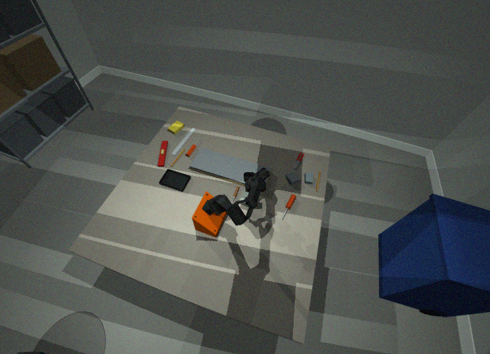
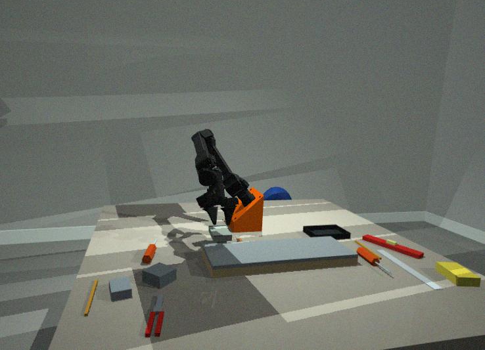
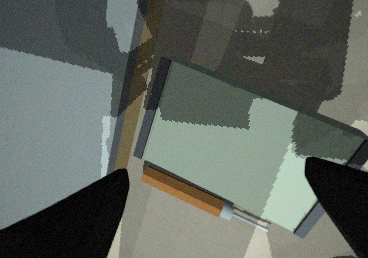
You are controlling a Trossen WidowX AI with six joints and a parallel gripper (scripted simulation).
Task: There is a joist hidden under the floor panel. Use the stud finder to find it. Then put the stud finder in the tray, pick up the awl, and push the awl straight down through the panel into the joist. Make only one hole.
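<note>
Now: gripper tip 1 cm short of the stud finder and 7 cm above it. Also, from my gripper tip: awl (2 cm behind, 8 cm to the left, 7 cm below); ruler (24 cm ahead, 62 cm to the left, 8 cm below); black tray (9 cm behind, 48 cm to the left, 7 cm below).
</note>
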